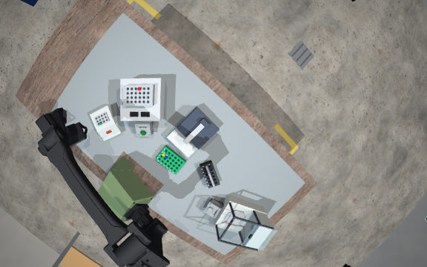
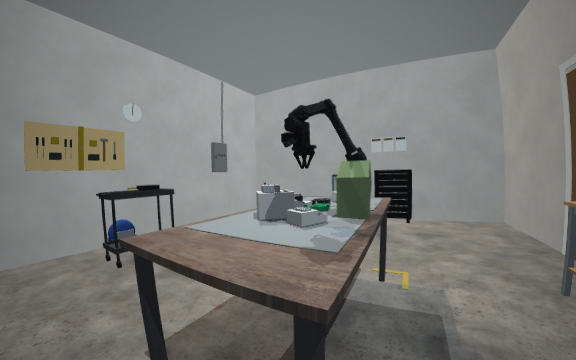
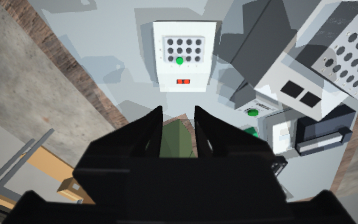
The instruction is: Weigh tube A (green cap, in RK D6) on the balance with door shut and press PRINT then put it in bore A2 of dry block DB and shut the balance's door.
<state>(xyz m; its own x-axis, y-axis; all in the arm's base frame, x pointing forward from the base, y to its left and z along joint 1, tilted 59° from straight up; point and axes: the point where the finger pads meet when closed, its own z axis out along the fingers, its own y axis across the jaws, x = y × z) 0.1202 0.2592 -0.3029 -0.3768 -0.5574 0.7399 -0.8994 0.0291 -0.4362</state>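
Now: hand 930 mm to the left of the sliding door, 130 mm short of it and 40 mm above it. From my hand the other things lie so: red-capped tube: 270 mm ahead, 100 mm below, 60 mm to the right; then green-capped tube: 190 mm below; then dry block DB: 220 mm below, 20 mm to the right.
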